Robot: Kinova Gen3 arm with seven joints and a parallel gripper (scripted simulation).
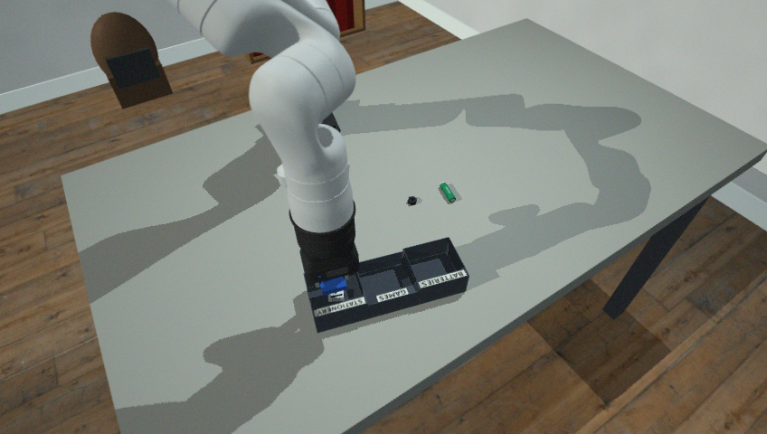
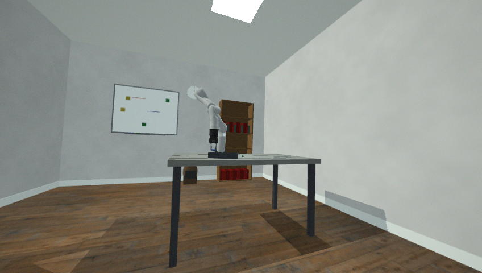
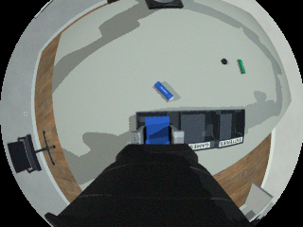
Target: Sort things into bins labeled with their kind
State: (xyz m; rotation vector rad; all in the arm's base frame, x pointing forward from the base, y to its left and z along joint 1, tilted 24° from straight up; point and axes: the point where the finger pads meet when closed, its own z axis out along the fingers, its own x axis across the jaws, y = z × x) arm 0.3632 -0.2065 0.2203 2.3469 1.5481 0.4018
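Now: the small white thing 10 mm to the left of my hand and 70 mm below it. Round my hand: blue battery (70 mm behind, 50 mm to the left, 70 mm below); then blue block (10 mm below); then black piece (80 mm behind, 250 mm to the left, 80 mm below).
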